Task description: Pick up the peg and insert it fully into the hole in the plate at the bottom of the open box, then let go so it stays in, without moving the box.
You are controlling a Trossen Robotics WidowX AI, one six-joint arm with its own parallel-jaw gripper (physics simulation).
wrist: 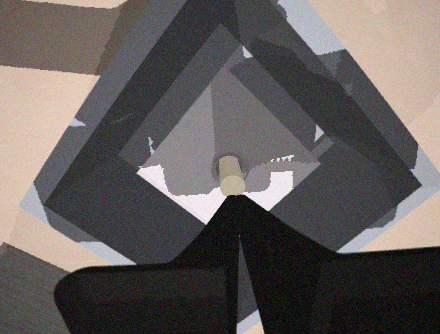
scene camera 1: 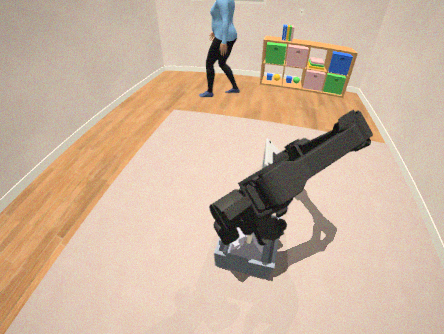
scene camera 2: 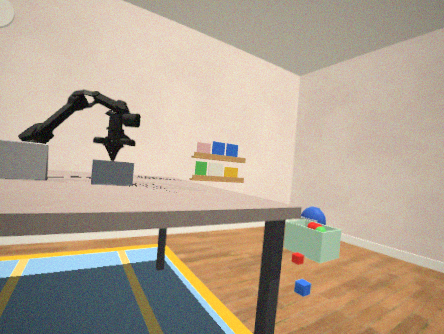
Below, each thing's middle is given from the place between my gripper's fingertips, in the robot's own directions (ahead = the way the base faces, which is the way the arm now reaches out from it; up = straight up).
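Blue-grey box (scene camera 1: 263, 268): my hand 50 mm above it. Plate (wrist: 227, 119), 60 mm below my hand. Pale peg (wrist: 231, 180), 50 mm below my hand.
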